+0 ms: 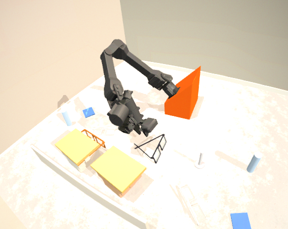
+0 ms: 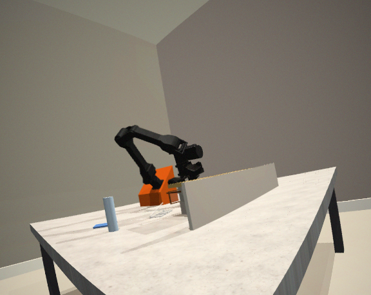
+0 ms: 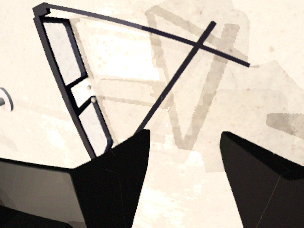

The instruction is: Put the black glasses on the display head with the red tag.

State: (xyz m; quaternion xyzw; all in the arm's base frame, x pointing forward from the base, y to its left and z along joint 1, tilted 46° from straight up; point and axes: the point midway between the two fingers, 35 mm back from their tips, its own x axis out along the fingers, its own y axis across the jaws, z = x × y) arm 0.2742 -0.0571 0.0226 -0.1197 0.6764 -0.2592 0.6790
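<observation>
Now: gripper tip 27 cm to the right of the small post, 3 cm short of it and 2 cm above it. The rest, counted from my gripper tip: long grey board (33 cm ahead, 11 cm to the right, 1 cm above).
</observation>
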